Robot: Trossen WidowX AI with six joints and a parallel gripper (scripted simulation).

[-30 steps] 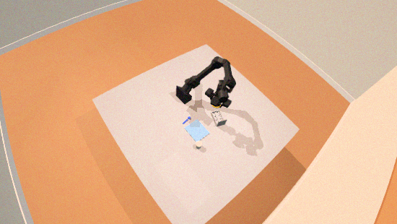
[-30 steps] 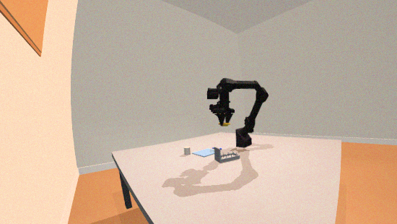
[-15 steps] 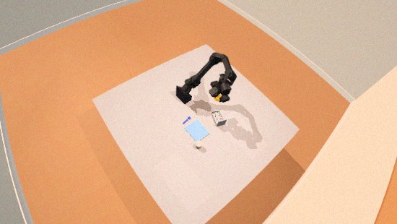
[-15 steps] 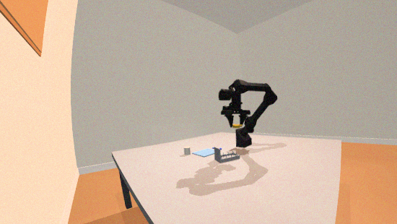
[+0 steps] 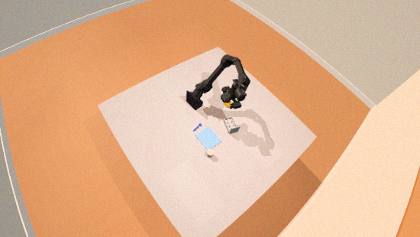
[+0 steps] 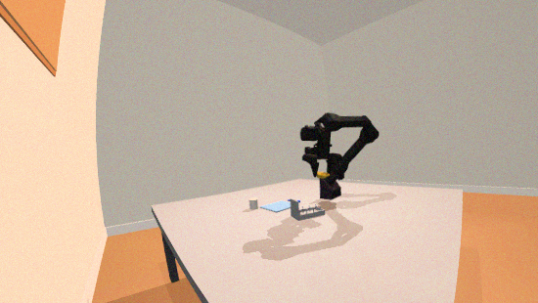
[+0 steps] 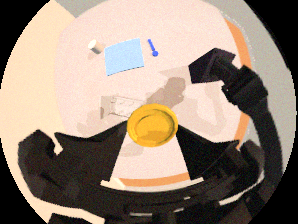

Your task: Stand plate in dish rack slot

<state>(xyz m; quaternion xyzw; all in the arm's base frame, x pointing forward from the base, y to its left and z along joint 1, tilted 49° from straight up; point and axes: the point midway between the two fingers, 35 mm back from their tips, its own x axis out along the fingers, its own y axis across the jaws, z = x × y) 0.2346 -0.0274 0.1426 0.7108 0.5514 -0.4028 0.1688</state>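
My gripper tip is now 140 mm above the grey dish rack, 90 mm short of it and 20 mm to the left of it. Round my gripper tip: cup (310 mm to the right, 130 mm below, 130 mm ahead); plate (10 mm above); blue utensil (210 mm to the right, 160 mm below, 80 mm behind).
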